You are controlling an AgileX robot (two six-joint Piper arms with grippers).
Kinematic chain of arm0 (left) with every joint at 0, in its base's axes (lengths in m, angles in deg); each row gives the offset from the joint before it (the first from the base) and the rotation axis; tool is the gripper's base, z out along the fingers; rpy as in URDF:
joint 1: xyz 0 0 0.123 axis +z
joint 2: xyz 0 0 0 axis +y
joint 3: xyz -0.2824 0 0.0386 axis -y
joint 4: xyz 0.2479 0 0.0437 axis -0.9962 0 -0.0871
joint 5: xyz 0 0 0 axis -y
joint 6: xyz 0.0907 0 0.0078 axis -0.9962 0 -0.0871
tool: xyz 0 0 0 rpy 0 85 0
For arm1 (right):
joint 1: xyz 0 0 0.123 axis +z
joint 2: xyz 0 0 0 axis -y
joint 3: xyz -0.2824 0 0.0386 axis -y
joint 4: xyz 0.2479 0 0.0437 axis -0.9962 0 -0.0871
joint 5: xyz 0 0 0 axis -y
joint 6: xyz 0.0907 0 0.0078 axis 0.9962 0 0.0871
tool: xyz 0 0 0 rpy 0 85 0
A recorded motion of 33 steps. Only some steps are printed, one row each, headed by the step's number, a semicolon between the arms.
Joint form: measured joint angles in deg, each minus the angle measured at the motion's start. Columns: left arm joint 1, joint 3, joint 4, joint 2, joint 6, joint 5; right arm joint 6, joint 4, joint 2, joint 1, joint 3, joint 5.
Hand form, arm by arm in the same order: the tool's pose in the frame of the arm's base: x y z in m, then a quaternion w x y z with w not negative. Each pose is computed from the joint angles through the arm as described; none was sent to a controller.
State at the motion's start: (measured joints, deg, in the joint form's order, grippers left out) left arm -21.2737 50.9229 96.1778 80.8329 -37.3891 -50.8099; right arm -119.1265 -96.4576 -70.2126 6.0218 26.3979 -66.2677
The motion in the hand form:
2: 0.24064 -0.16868 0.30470 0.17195 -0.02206 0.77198 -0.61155; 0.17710 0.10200 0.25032 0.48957 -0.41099 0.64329 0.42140
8: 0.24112 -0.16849 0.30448 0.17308 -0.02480 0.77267 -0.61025; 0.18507 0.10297 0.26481 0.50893 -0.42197 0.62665 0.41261
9: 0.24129 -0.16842 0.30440 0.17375 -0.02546 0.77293 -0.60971; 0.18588 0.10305 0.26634 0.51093 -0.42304 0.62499 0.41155
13: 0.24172 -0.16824 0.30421 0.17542 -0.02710 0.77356 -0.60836; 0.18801 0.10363 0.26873 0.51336 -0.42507 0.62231 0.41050
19: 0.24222 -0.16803 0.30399 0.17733 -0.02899 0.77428 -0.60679; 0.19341 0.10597 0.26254 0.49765 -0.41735 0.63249 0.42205
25: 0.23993 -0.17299 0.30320 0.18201 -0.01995 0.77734 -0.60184; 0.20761 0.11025 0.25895 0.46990 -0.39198 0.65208 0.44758
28: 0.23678 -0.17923 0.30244 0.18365 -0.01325 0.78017 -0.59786; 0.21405 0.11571 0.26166 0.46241 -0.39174 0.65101 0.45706
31: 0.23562 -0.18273 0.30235 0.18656 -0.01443 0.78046 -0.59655; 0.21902 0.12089 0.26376 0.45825 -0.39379 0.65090 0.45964
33: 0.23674 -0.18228 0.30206 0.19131 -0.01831 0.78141 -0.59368; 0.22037 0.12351 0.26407 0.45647 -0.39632 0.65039 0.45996
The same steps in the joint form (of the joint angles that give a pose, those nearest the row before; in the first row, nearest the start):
2: 0.00 0.00 0.00 0.00 0.09 0.35; 0.00 0.00 0.00 0.00 0.98 0.00
8: 0.00 0.00 0.00 0.00 0.23 0.70; -0.04 0.00 0.00 0.00 4.26 -0.20
9: 0.00 0.00 0.00 0.00 0.23 0.83; -0.04 0.00 0.00 0.00 4.60 -0.20
13: 0.00 0.00 0.00 0.00 0.23 1.15; -0.04 0.00 -0.25 0.10 5.33 -0.20
19: 0.00 0.00 0.00 0.00 0.23 1.51; 0.81 0.00 -2.45 0.59 5.68 -0.20
25: -1.36 0.00 0.00 0.00 -0.73 2.81; 5.20 0.00 -6.35 1.27 8.16 -0.22
28: -3.06 0.00 0.13 0.00 -1.25 4.31; 6.67 0.00 -7.88 2.43 10.17 -0.22
31: -4.08 0.00 0.79 0.00 -1.61 5.59; 7.55 0.00 -8.95 3.60 11.78 0.44
33: -4.08 0.00 0.95 0.00 -1.77 6.36; 7.65 0.00 -9.34 4.22 12.30 0.79

